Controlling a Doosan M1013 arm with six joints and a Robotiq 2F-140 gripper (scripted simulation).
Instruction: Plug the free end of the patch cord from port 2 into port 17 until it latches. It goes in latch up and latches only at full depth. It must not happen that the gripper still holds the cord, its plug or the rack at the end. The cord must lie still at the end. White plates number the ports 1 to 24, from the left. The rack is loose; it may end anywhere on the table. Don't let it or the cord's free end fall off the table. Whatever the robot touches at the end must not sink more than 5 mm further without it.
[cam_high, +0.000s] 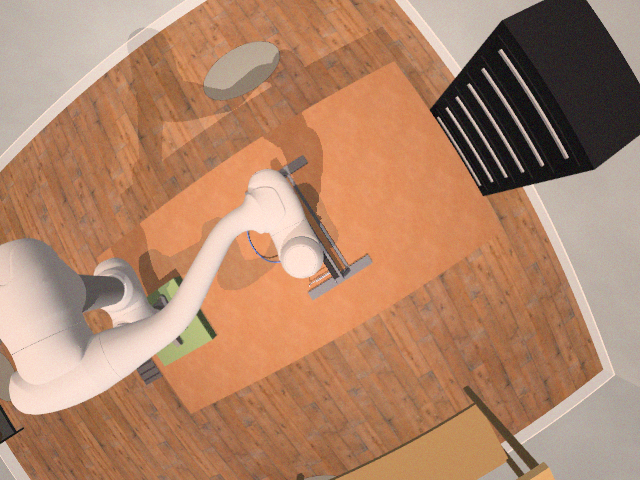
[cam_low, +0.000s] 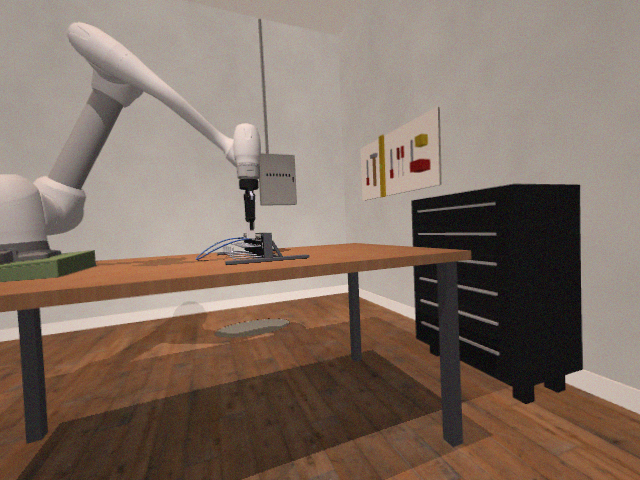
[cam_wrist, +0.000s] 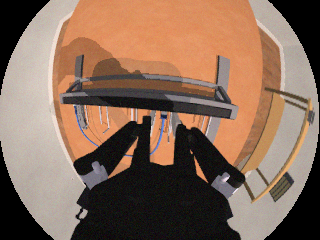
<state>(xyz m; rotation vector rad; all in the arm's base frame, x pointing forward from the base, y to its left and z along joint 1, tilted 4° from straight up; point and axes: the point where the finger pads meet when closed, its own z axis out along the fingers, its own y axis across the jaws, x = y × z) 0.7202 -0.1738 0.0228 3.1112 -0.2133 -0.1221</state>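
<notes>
The pale plug is 30 mm below my hand and 10 mm ahead of it.
</notes>
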